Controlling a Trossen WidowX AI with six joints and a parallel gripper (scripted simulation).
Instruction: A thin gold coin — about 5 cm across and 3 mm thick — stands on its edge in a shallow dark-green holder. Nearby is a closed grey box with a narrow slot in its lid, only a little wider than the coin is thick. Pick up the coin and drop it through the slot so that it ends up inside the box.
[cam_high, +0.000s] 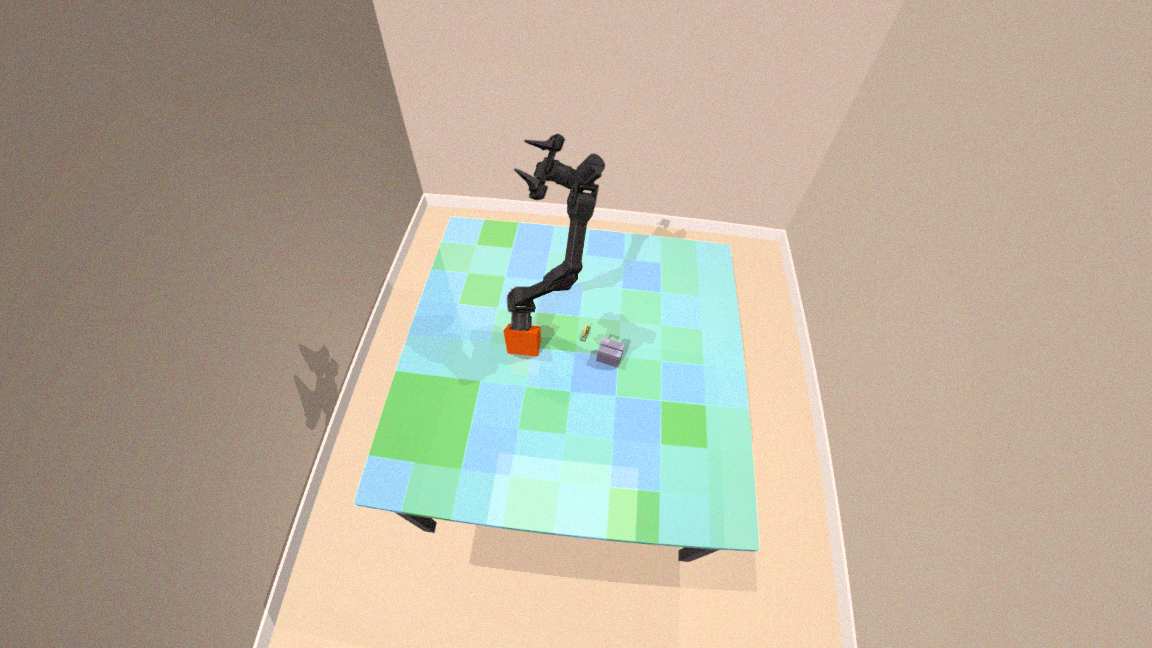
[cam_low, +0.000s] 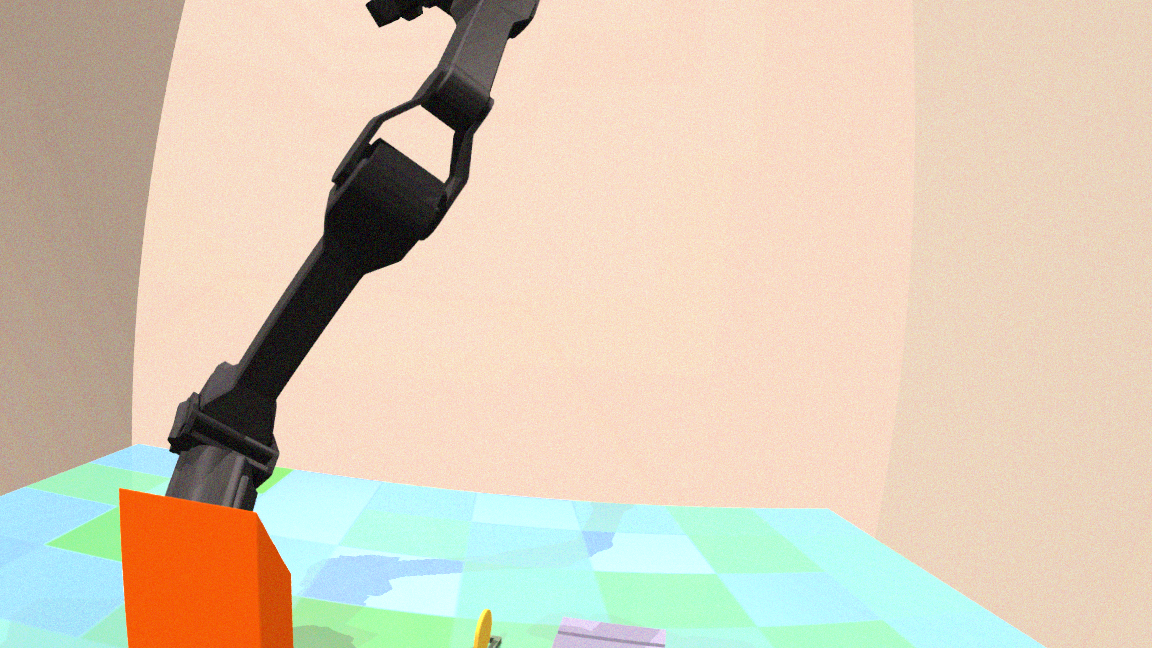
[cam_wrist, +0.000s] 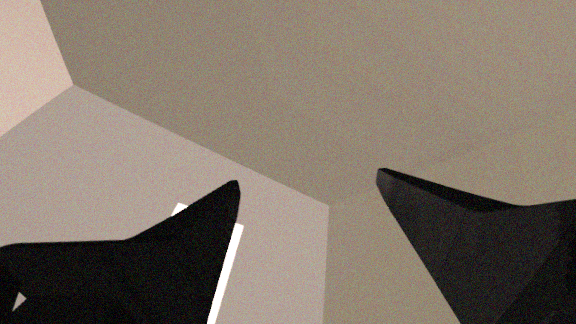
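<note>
My gripper tip is now 71 cm above the gold coin, 23 cm short of it and 8 cm to the left of it.
</note>
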